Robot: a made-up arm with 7 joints.
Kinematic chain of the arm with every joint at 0, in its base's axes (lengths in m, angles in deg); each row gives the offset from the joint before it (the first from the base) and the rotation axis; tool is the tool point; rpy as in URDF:
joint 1: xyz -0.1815 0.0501 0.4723 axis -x
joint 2: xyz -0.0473 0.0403 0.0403 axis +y
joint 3: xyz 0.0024 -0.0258 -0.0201 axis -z
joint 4: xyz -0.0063 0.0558 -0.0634 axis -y
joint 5: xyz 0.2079 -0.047 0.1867 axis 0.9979 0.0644 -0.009
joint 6: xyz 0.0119 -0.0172 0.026 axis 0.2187 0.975 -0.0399
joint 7: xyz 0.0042 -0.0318 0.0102 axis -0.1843 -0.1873 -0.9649
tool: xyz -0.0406 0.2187 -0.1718 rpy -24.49 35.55 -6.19
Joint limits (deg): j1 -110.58..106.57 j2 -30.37..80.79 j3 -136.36..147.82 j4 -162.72..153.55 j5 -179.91..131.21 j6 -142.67..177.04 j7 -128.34..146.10
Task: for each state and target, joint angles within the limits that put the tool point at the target. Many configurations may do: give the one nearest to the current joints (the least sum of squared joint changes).
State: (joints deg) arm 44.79 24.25 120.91 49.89 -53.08 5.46 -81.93
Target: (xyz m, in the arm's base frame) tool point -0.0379 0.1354 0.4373
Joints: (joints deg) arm 40.43 19.81 140.19 39.73 -55.23 29.13 -73.32
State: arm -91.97 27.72 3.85 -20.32 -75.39 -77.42 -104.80
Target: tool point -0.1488 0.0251 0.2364
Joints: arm -90.40 29.36 14.69 -16.14 -54.92 -49.29 -86.07
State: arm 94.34 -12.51 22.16 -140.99 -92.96 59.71 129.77
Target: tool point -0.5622 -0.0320 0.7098
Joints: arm 106.57 28.50 15.01 -162.62 -66.93 59.95 112.06
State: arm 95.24 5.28 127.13 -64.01 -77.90 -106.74 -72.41
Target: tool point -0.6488 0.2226 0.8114
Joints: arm 106.57 31.25 125.50 -55.34 -90.91 -130.39 -89.99
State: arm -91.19 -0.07 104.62 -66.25 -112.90 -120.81 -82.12
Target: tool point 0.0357 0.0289 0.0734
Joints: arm -93.81 12.19 63.79 -48.69 -142.30 -83.58 -102.56
